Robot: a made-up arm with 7 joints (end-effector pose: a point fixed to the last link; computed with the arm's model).
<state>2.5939 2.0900 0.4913 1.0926 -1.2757 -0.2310 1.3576</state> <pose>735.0 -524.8 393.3 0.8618 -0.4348 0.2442 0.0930</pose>
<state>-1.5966 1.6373 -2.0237 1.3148 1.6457 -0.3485 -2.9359</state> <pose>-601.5 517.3 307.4 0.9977 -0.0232 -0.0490 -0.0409</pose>
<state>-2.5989 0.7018 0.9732 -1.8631 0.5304 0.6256 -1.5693</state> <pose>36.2 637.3 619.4 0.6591 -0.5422 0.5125 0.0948</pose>
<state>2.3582 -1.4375 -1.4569 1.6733 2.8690 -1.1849 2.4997</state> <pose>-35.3 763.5 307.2 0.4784 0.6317 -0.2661 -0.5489</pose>
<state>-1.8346 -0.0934 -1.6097 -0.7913 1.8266 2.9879 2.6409</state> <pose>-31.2 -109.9 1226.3 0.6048 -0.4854 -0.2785 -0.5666</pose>
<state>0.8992 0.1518 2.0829 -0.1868 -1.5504 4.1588 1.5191</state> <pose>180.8 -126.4 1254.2 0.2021 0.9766 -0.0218 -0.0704</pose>
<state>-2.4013 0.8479 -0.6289 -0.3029 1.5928 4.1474 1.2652</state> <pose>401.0 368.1 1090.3 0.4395 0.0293 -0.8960 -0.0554</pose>
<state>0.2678 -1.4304 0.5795 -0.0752 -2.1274 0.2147 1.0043</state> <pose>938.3 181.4 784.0 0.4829 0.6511 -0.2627 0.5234</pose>
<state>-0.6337 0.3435 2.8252 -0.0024 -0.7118 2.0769 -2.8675</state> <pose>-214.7 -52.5 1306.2 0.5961 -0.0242 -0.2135 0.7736</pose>
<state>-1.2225 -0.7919 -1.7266 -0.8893 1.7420 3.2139 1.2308</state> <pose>212.4 -538.6 941.3 0.4041 -0.0279 -0.3382 -0.8494</pose>
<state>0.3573 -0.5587 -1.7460 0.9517 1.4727 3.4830 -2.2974</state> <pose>417.4 -275.0 942.7 0.8241 -0.1010 -0.5573 -0.0076</pose>
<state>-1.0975 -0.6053 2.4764 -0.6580 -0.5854 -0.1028 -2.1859</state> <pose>119.1 -772.9 997.9 0.3011 0.3675 0.3542 0.8055</pose>
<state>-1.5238 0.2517 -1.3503 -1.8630 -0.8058 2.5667 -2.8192</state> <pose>118.7 102.3 709.9 0.4159 0.8684 0.1653 0.2135</pose>
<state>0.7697 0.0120 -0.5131 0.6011 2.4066 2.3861 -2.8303</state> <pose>342.0 70.2 1144.1 0.1416 0.6030 -0.0589 0.7829</pose>
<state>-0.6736 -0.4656 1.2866 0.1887 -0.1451 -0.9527 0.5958</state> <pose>444.3 -298.2 1225.0 0.2245 -0.9691 0.1018 -0.0017</pose>
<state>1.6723 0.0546 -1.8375 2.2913 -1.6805 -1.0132 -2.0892</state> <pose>526.6 -133.1 771.7 0.1531 -0.3296 -0.3157 0.8765</pose>
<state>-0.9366 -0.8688 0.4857 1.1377 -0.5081 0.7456 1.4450</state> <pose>561.8 -655.0 715.0 0.0474 -0.5891 0.7821 -0.1975</pose>
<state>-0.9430 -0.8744 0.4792 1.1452 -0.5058 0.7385 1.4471</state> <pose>557.2 -660.6 704.8 0.0425 -0.5860 0.7870 -0.1882</pose>
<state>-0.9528 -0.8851 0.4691 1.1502 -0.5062 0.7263 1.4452</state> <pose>550.1 -670.4 690.6 0.0335 -0.5829 0.7926 -0.1758</pose>
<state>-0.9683 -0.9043 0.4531 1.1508 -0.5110 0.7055 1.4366</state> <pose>538.4 -686.9 669.8 0.0179 -0.5794 0.7993 -0.1583</pose>
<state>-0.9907 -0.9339 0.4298 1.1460 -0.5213 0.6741 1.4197</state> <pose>520.3 -711.1 640.7 0.0055 0.5754 -0.8069 0.1338</pose>
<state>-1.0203 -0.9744 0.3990 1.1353 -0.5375 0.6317 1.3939</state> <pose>494.1 -742.0 603.0 0.0359 0.5706 -0.8142 0.1009</pose>
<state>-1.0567 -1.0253 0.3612 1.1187 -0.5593 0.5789 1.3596</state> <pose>458.5 -777.3 557.0 0.0718 0.5647 -0.8201 0.0589</pose>
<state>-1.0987 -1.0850 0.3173 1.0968 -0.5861 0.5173 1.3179</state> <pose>413.0 -813.7 504.3 0.1106 0.5573 -0.8229 0.0075</pose>
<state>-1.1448 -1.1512 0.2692 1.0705 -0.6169 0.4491 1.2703</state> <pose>358.4 -847.5 447.0 0.1491 0.5484 -0.8212 -0.0523</pose>
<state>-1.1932 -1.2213 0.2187 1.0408 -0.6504 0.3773 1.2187</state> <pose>296.7 -875.6 388.1 0.1844 0.5378 -0.8142 -0.1180</pose>
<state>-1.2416 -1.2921 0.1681 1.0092 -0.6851 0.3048 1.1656</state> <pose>231.6 -895.9 330.6 0.2142 0.5258 -0.8018 -0.1864</pose>
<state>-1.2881 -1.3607 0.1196 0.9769 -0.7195 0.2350 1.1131</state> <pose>167.1 -907.8 277.3 0.2373 0.5131 -0.7849 -0.2535</pose>
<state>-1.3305 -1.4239 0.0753 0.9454 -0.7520 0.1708 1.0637</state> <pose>107.4 -912.5 230.5 0.2536 0.5005 -0.7654 -0.3153</pose>
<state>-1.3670 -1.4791 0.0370 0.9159 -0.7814 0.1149 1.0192</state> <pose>56.1 -912.1 192.0 0.2643 0.4889 -0.7451 -0.3686</pose>
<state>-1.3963 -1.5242 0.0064 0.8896 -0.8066 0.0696 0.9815</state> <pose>15.4 -909.1 162.5 0.2708 0.4795 -0.7266 -0.4108</pose>
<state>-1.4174 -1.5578 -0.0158 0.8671 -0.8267 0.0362 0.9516</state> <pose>-13.3 -906.1 142.3 0.2748 0.4730 -0.7116 -0.4409</pose>
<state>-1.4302 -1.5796 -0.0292 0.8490 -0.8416 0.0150 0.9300</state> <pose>-30.2 -904.6 131.0 0.2775 0.4698 -0.7013 -0.4587</pose>
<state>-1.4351 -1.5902 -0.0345 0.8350 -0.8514 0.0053 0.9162</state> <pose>-36.2 -905.5 127.7 0.2798 0.4700 -0.6959 -0.4653</pose>
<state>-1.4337 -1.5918 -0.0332 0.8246 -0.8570 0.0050 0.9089</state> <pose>-33.5 -908.5 130.7 0.2820 0.4730 -0.6947 -0.4628</pose>
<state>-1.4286 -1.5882 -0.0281 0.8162 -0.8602 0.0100 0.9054</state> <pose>-25.7 -912.7 137.5 0.2841 0.4776 -0.6958 -0.4550</pose>
